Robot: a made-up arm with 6 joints. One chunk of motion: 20 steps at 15 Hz.
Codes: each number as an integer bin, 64 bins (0 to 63) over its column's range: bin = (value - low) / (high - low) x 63, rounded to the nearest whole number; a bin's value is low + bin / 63 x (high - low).
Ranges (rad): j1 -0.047..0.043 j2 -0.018..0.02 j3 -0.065..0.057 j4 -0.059..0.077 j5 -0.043..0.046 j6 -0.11..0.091
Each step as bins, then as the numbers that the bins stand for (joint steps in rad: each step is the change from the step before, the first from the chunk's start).
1 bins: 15 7 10 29 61 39
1 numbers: -0.02557 -0.01378 -0.04563 0.00360 0.04317 0.01443
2 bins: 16 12 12 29 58 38
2 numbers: -0.02414 -0.01076 -0.04176 0.00360 0.03894 0.01124
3 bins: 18 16 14 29 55 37
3 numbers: -0.02129 -0.00835 -0.03789 0.00360 0.03470 0.00805
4 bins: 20 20 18 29 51 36
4 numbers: -0.01843 -0.00594 -0.03014 0.00360 0.02905 0.00486
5 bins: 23 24 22 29 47 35
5 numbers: -0.01414 -0.00352 -0.02240 0.00360 0.02340 0.00167
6 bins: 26 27 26 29 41 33
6 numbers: -0.00986 -0.00171 -0.01465 0.00360 0.01492 -0.00471
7 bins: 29 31 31 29 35 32
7 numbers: -0.00557 0.00070 -0.00497 0.00360 0.00644 -0.00790
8 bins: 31 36 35 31 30 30
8 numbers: -0.00271 0.00371 0.00278 0.00792 -0.00062 -0.01429
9 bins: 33 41 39 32 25 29
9 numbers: 0.00014 0.00673 0.01052 0.01008 -0.00768 -0.01748
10 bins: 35 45 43 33 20 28
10 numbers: 0.00300 0.00914 0.01827 0.01224 -0.01475 -0.02067
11 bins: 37 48 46 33 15 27
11 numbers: 0.00586 0.01095 0.02408 0.01224 -0.02181 -0.02386
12 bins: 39 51 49 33 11 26
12 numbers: 0.00871 0.01276 0.02989 0.01224 -0.02746 -0.02705
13 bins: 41 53 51 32 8 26
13 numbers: 0.01157 0.01397 0.03376 0.01008 -0.03170 -0.02705
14 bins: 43 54 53 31 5 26
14 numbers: 0.01443 0.01457 0.03763 0.00792 -0.03594 -0.02705
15 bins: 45 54 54 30 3 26
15 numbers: 0.01729 0.01457 0.03957 0.00576 -0.03876 -0.02705
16 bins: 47 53 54 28 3 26
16 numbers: 0.02014 0.01397 0.03957 0.00144 -0.03876 -0.02705
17 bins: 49 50 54 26 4 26
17 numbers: 0.02300 0.01216 0.03957 -0.00287 -0.03735 -0.02705
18 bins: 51 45 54 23 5 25
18 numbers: 0.02586 0.00914 0.03957 -0.00935 -0.03594 -0.03024
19 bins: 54 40 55 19 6 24
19 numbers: 0.03014 0.00613 0.04151 -0.01798 -0.03452 -0.03343
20 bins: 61 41 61 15 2 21
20 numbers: 0.04014 0.00673 0.05313 -0.02662 -0.04017 -0.04300
